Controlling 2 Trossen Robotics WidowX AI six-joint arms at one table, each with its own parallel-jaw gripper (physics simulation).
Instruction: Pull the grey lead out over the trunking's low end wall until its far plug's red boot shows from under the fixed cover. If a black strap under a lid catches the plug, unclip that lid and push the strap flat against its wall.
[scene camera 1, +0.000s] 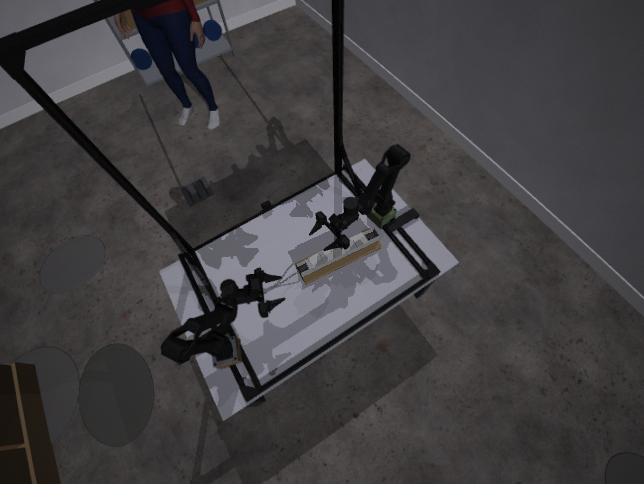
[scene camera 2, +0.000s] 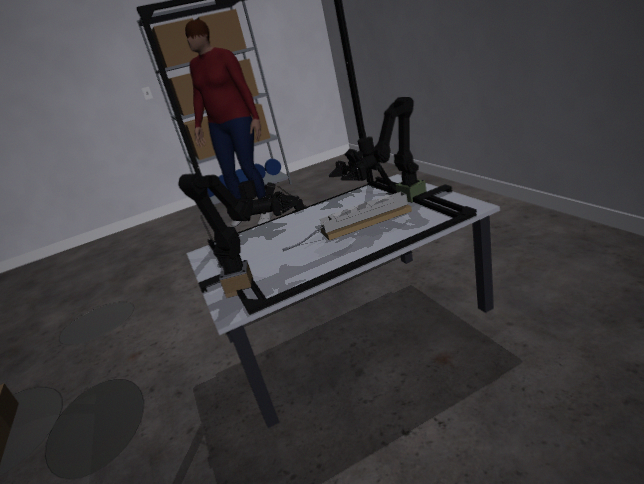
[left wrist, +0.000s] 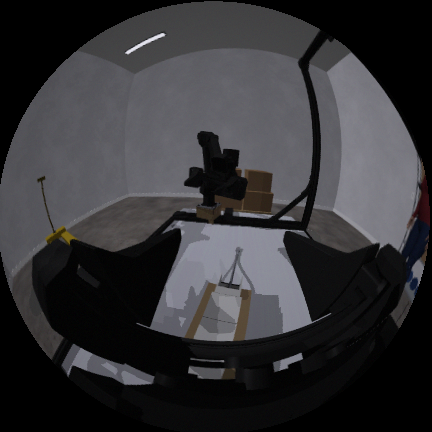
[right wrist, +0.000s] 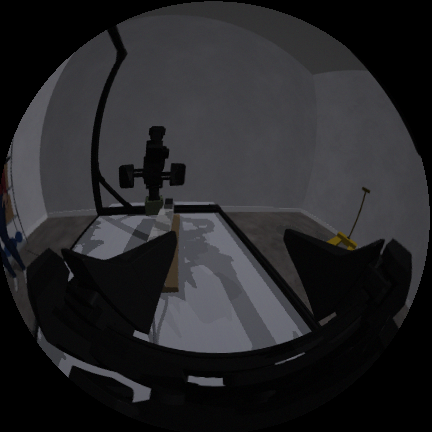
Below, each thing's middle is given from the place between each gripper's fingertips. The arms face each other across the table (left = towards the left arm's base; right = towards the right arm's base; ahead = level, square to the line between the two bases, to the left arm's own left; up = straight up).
The tan trunking (scene camera 2: 332, 229) is 200 mm below my left hand, 100 mm to the left of it and 30 mm ahead of it.
The tan trunking is 310 mm to the left of my right hand, 200 mm below it and 20 mm behind it.
